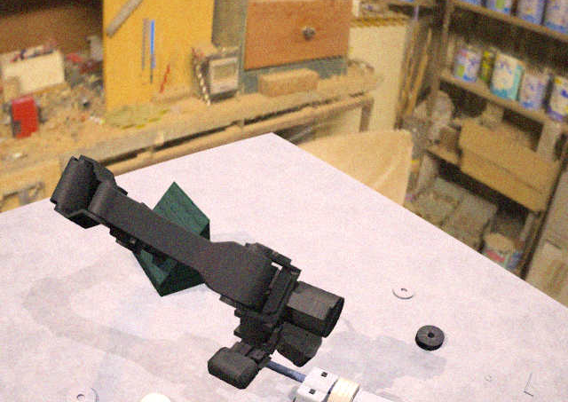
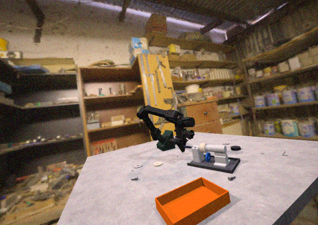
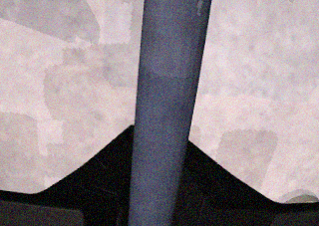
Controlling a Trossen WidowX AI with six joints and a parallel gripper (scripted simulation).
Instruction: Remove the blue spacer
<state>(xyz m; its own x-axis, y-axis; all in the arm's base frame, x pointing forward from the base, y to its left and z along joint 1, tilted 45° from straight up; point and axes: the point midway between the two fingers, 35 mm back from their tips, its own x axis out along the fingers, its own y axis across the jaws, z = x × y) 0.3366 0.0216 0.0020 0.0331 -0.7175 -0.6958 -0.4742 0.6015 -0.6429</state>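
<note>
My gripper tip is 6 cm short of the shaft, 3 cm to the right of it and 3 cm below it. Round my gripper tip: black ring: 34 cm to the left, 8 cm ahead, 4 cm below; white disc: 17 cm to the right, 4 cm below, 3 cm behind; blue spacer: 14 cm ahead, 8 cm to the left, 1 cm below.
</note>
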